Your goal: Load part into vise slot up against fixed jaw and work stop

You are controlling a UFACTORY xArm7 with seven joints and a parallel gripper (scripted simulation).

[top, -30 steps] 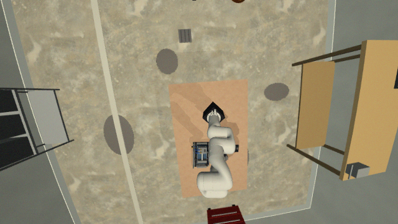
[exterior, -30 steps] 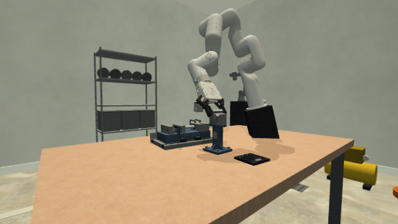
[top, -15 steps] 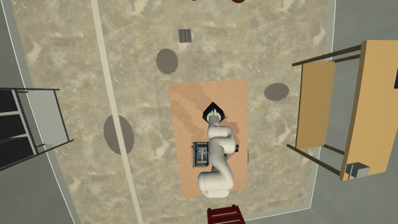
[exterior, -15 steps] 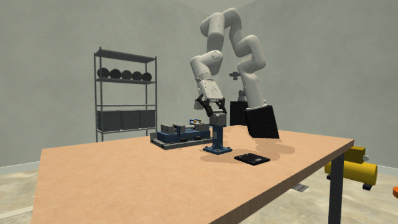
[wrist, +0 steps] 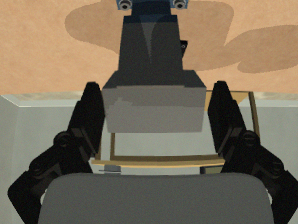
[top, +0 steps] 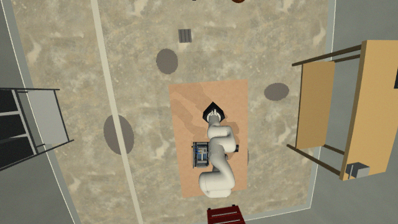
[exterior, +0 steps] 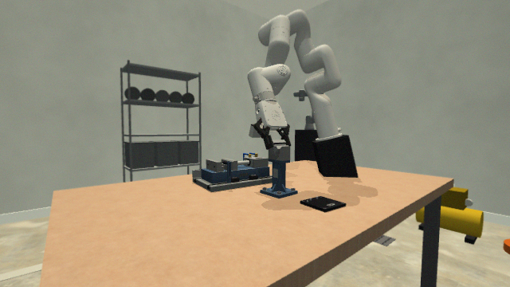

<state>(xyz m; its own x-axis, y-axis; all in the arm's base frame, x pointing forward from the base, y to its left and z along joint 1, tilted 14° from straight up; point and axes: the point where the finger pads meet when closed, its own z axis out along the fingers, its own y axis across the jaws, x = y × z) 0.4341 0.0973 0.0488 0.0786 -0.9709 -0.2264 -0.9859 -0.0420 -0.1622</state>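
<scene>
The grey block lies 1 cm to the left of my hand and 1 cm below it. Also, from my hand: work stop: 9 cm ahead, 18 cm to the right, 8 cm below; then grey V-block: 3 cm to the left, 3 cm below; then cylinder rod: 22 cm to the right, 9 cm below.
</scene>
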